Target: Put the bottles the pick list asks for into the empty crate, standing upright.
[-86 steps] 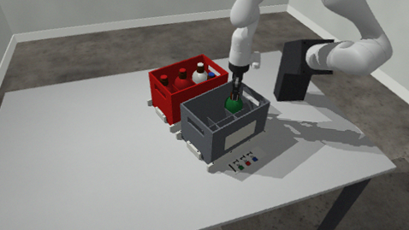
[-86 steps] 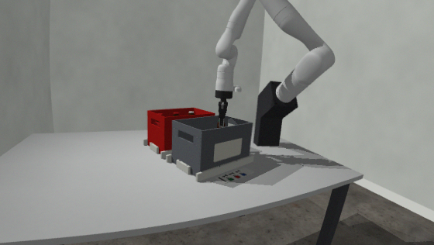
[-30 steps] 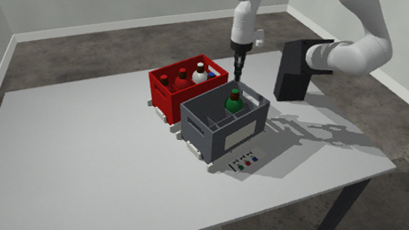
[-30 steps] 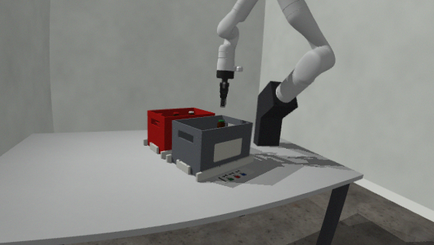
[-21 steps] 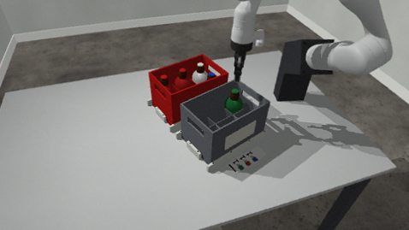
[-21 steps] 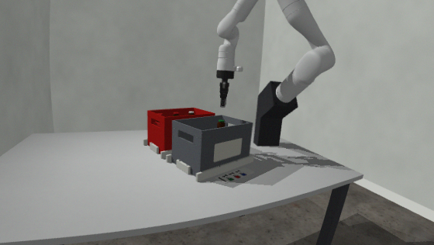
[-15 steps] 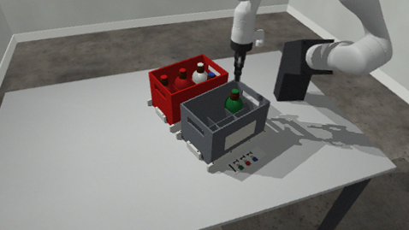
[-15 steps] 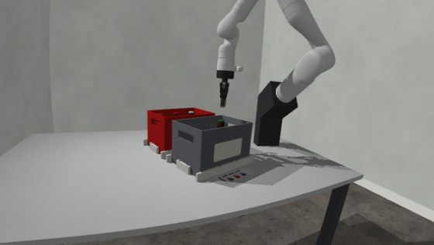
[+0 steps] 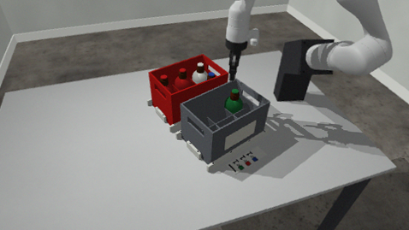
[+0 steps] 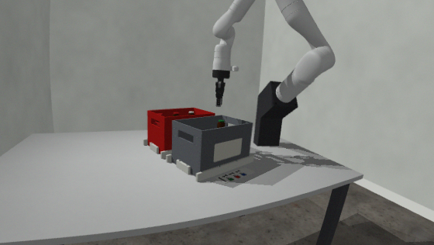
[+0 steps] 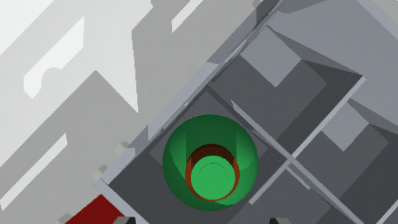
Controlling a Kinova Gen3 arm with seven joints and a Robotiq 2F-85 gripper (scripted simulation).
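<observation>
Right now my hand is 160 mm above the red crate, 140 mm to the left of it and 140 mm short of it. From my hand the other things lie so: grey crate (160 mm below, 90 mm to the left, 50 mm ahead); blue-label bottle (150 mm below, 120 mm to the right, 40 mm ahead); green-label bottle (150 mm below, 10 mm to the left, 10 mm behind).
</observation>
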